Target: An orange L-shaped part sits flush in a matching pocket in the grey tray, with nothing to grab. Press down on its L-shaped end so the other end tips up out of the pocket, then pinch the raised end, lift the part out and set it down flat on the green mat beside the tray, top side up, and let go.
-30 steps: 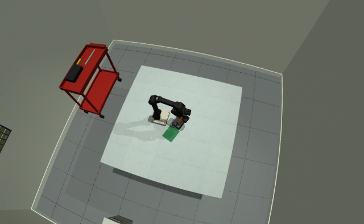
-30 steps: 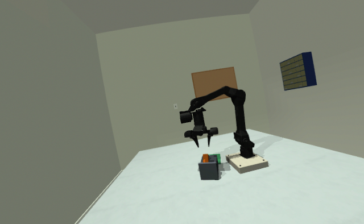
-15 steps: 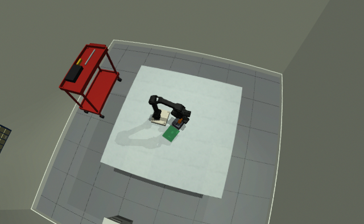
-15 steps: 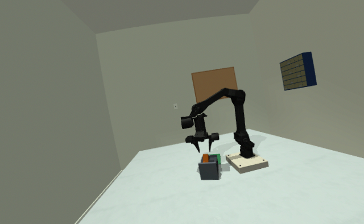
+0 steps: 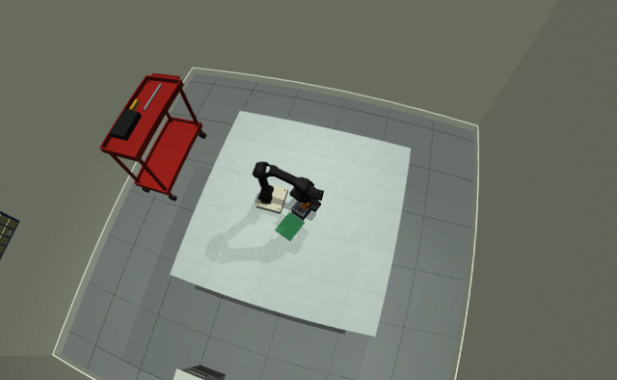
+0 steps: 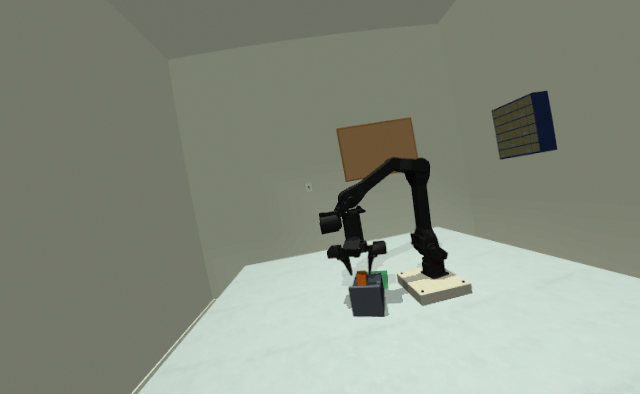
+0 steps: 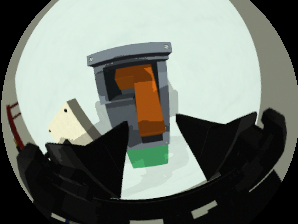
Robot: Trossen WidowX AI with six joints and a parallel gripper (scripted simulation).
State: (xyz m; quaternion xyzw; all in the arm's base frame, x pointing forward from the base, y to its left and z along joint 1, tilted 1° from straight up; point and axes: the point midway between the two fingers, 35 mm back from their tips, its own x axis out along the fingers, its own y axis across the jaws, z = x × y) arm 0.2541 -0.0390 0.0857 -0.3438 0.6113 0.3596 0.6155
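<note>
My gripper tip is now 4 cm to the right of the orange L-shaped part and 5 cm above it. Round my gripper tip: green mat (9 cm behind, 12 cm to the right, 10 cm below).
</note>
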